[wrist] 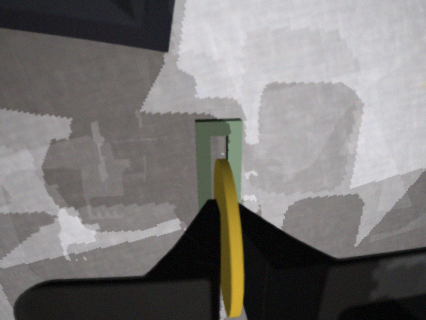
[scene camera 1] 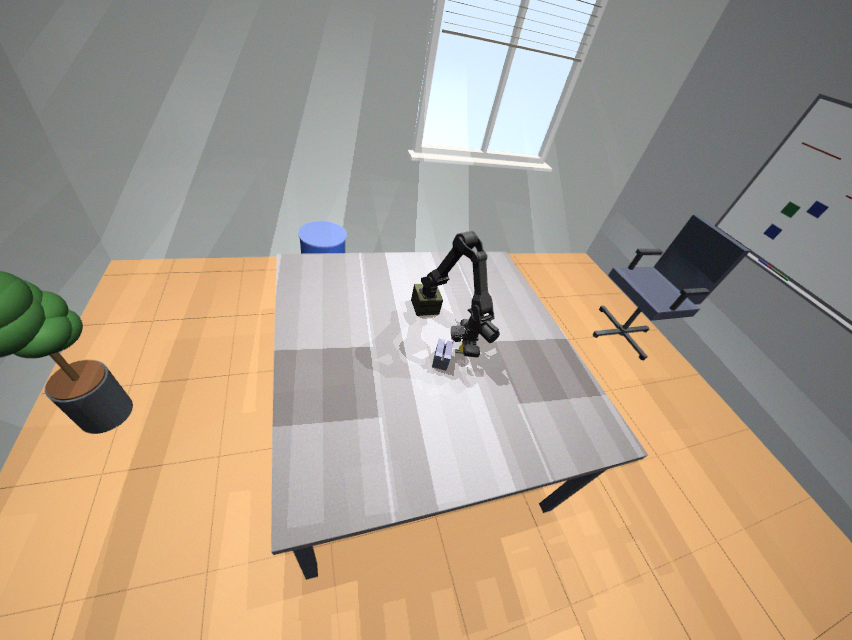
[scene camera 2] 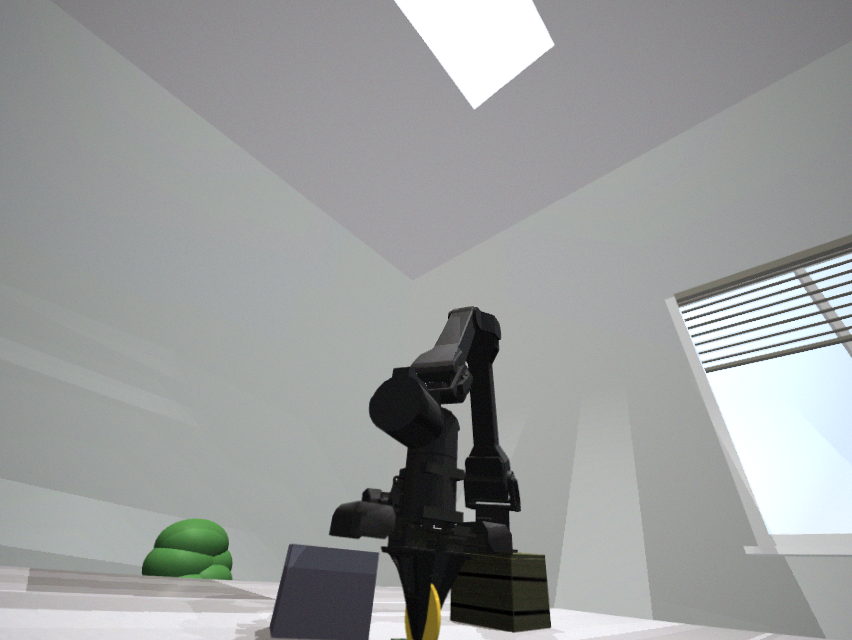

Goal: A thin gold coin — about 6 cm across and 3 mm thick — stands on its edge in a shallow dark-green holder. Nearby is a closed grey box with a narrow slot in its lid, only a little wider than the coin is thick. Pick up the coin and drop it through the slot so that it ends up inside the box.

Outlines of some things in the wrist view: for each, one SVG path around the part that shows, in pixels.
My gripper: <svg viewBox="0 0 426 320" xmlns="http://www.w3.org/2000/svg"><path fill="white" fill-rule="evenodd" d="M238 203L243 243L243 306L247 320L426 320L426 247L338 259L312 246L308 246L291 235L289 236L289 234L277 228L263 217L258 216ZM217 200L207 200L192 223L189 224L179 238L177 244L146 275L46 280L33 287L31 286L16 299L17 301L13 307L15 320L220 320L221 215Z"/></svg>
A gold coin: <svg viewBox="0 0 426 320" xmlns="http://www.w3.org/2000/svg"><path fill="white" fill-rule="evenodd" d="M216 159L214 167L214 199L217 200L221 215L221 290L226 316L238 317L241 315L243 306L242 231L233 173L227 158Z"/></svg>
